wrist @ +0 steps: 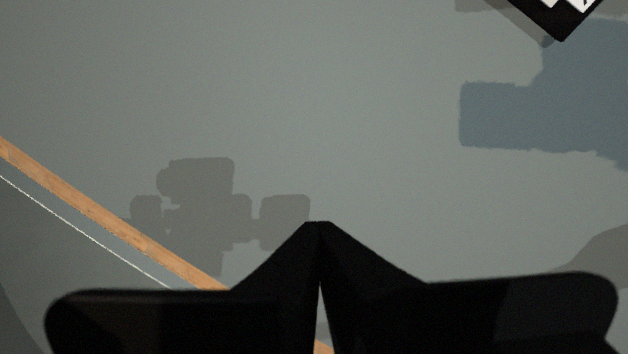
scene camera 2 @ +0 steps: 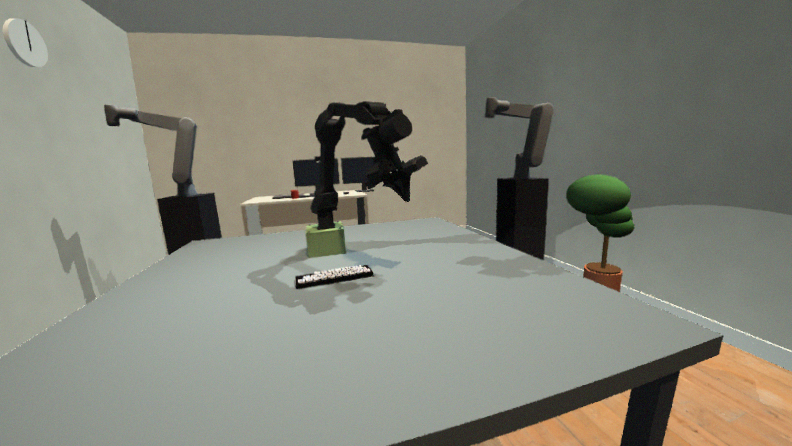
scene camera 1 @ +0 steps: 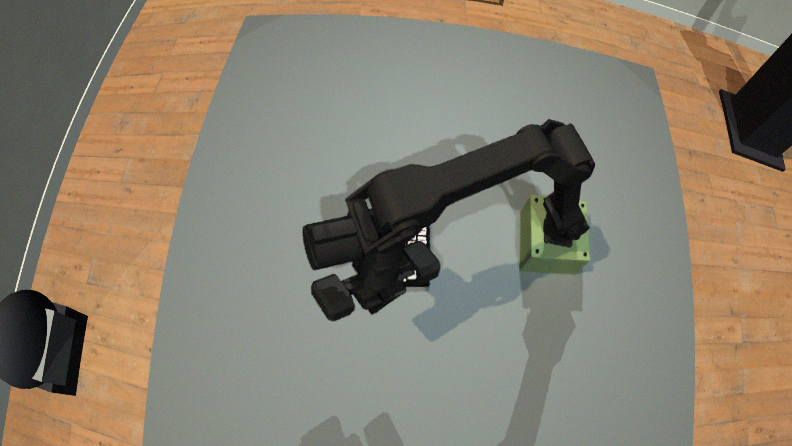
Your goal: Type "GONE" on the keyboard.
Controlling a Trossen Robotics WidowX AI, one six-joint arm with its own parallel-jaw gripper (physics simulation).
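Seen in the pictures: gripper, fingertip midpoint: (wrist: 317, 233) (scene camera 2: 407, 201) (scene camera 1: 372, 311); arm's base, origin of the base link: (scene camera 2: 326, 226) (scene camera 1: 558, 230).
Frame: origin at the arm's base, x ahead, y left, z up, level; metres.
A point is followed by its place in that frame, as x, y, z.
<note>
The keyboard (scene camera 1: 420, 237) @(0.277, 0.040, -0.078) (scene camera 2: 334, 275) @(0.320, 0.036, -0.078) (wrist: 561, 27) @(0.252, 0.128, -0.083) is black with white keys and lies flat on the table. In the first scene view the arm hides most of it; in the wrist view one corner shows at the top right. No letters can be read. My gripper (scene camera 1: 374, 307) @(0.331, 0.254, 0.120) (scene camera 2: 408, 198) @(0.331, 0.254, 0.120) (wrist: 317, 233) @(0.331, 0.254, 0.120) is shut and empty, its fingertips meeting in a point. In the second scene view it hangs high above the table, to the right of the keyboard, pointing down at a tilt.
My arm stands on a green base block (scene camera 1: 528, 238) @(0.061, 0.020, -0.024) (scene camera 2: 325, 242) @(0.063, -0.004, -0.045) behind the keyboard in the second scene view. The grey table (scene camera 1: 249, 360) @(0.570, 0.374, -0.096) (scene camera 2: 310, 376) @(0.704, 0.012, -0.095) carries shadows of the arm. Beyond it stand a potted plant (scene camera 2: 598, 193), a desk with monitors and two grey arms on black pedestals.
</note>
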